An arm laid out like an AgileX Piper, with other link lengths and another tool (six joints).
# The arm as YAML. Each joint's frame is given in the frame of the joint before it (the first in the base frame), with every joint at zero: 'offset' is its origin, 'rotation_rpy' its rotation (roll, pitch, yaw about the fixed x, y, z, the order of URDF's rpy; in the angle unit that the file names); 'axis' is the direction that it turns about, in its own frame. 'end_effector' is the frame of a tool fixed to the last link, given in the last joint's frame.
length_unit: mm
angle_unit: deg
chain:
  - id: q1
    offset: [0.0, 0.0, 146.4]
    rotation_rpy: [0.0, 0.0, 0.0]
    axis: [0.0, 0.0, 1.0]
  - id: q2
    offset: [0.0, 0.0, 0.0]
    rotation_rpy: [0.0, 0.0, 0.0]
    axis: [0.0, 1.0, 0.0]
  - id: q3
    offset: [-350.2, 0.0, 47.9]
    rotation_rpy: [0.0, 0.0, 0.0]
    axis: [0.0, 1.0, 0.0]
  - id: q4
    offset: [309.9, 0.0, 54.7]
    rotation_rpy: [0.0, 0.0, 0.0]
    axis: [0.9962, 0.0, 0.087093]
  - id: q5
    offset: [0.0, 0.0, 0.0]
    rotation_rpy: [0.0, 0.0, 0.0]
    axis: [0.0, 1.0, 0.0]
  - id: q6
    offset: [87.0, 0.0, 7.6]
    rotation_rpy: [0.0, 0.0, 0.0]
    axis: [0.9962, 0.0, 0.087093]
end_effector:
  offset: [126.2, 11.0, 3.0]
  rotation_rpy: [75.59, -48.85, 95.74]
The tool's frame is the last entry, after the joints.
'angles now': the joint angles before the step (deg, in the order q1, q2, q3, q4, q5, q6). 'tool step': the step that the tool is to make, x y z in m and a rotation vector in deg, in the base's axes. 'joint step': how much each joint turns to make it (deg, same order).
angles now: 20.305, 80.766, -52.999, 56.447, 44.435, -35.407
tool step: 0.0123, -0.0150, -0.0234, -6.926, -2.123, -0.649
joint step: 0.124, 1.339, 0.002, -7.904, -3.403, 2.142
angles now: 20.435, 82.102, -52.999, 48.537, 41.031, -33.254
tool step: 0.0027, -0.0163, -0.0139, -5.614, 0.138, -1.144
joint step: -0.006, 0.095, 0.010, -8.554, -0.793, 5.615
